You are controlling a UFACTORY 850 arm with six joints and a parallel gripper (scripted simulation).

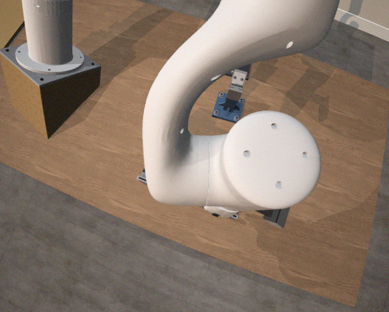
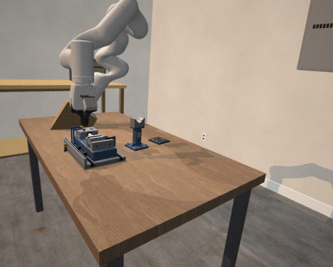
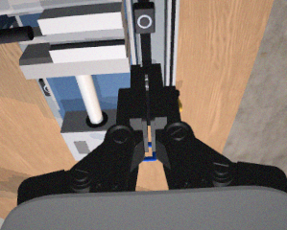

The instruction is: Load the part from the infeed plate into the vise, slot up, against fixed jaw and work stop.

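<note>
Right now the part is 80 mm below my hand, 50 mm to the left of it and 10 mm behind it. From my hand the other things lie so: work stop: 110 mm to the left, 90 mm below, 20 mm behind; moving jaw: 110 mm below, 60 mm to the left, 40 mm behind; fixed jaw: 110 mm below, 70 mm to the left, 20 mm ahead.
</note>
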